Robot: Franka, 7 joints.
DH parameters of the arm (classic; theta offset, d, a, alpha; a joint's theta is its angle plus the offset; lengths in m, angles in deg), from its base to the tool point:
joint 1: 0 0.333 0 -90
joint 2: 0 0 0 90
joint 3: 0 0.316 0.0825 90
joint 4: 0 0 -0.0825 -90
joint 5: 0 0.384 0 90
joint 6: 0 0 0.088 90
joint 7: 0 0.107 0 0
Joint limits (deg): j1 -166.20..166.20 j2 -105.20..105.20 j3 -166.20..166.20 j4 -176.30..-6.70 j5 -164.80..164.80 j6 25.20..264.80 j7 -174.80..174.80
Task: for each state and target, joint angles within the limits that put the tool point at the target. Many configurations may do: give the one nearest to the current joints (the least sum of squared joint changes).
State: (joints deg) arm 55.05 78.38 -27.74 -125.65 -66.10 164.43 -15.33
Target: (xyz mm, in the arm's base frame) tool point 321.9 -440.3 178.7
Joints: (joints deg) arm 23.09 78.13 -74.45 -125.88 -64.73 153.24 -15.33
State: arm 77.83 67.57 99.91 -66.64 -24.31 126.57 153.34
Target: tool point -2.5 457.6 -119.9
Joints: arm 46.05 83.86 37.05 -96.09 -28.86 106.39 153.34
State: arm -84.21 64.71 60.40 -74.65 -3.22 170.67 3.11
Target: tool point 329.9 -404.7 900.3
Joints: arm -98.81 25.84 76.40 -69.41 -10.99 218.67 3.11
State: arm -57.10 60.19 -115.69 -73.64 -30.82 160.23 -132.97
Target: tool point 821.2 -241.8 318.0
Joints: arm -1.40 95.25 -110.43 -29.45 -26.88 159.55 -132.97
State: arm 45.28 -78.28 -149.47 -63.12 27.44 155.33 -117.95
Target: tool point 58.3 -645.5 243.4
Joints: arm 43.49 -49.64 -123.33 -105.34 27.27 136.15 -117.95
